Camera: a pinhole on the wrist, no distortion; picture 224 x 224 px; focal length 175.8 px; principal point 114.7 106.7 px. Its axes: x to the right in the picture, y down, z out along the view. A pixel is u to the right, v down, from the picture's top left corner.
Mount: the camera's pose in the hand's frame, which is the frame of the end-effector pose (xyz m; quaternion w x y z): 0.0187 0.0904 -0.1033 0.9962 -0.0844 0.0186 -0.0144
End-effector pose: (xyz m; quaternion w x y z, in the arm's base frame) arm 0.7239 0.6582 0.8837 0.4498 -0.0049 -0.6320 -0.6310
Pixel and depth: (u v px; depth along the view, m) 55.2 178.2 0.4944
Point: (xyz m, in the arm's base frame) 0.8138 1.0896 1.1829
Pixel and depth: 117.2 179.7 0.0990
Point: 0.8008 0.6639 1.0125
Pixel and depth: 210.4 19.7 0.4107
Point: 0.3613 0.7692 1.0569
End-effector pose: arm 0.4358 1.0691 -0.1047 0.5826 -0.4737 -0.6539 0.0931
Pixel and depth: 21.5 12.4 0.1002
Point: 0.4550 1.0785 -0.1657
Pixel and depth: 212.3 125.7 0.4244
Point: 0.3182 1.5020 -0.1465
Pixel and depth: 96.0 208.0 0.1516
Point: 0.5135 1.1987 -0.2434
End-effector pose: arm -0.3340 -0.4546 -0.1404 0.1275 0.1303 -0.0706 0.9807
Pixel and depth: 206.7 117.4 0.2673
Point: -0.4953 -0.5821 0.0362
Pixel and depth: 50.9 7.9 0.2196
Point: -0.2520 -0.4987 -0.0258
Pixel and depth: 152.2 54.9 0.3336
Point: -0.3836 -0.5176 0.1110
